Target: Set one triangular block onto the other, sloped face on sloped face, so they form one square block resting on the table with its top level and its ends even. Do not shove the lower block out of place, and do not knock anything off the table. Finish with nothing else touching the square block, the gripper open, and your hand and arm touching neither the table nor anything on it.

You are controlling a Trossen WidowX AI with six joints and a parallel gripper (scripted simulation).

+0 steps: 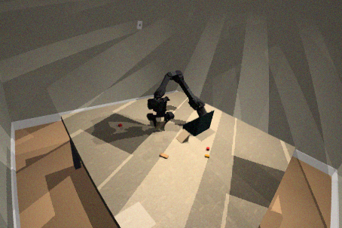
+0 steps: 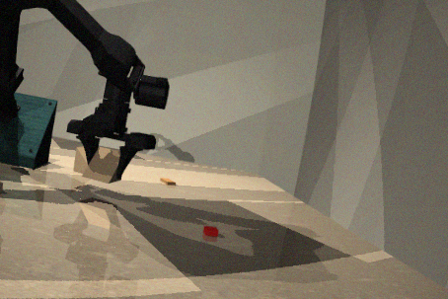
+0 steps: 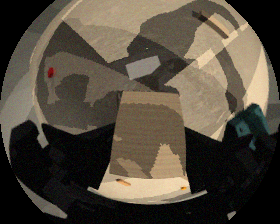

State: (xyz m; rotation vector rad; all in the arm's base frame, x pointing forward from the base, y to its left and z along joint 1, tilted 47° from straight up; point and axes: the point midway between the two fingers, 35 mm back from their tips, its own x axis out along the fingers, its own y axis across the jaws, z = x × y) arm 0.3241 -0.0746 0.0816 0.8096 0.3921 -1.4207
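Now: the tan triangular block 10 mm to the left of my gripper tip and 10 mm above it. Also, from my gripper tip: flat tan piece (120 mm ahead, 240 mm to the left, 30 mm below); red piece (230 mm ahead, 160 mm to the right, 30 mm below); red bit (160 mm behind, 330 mm to the left, 30 mm below).
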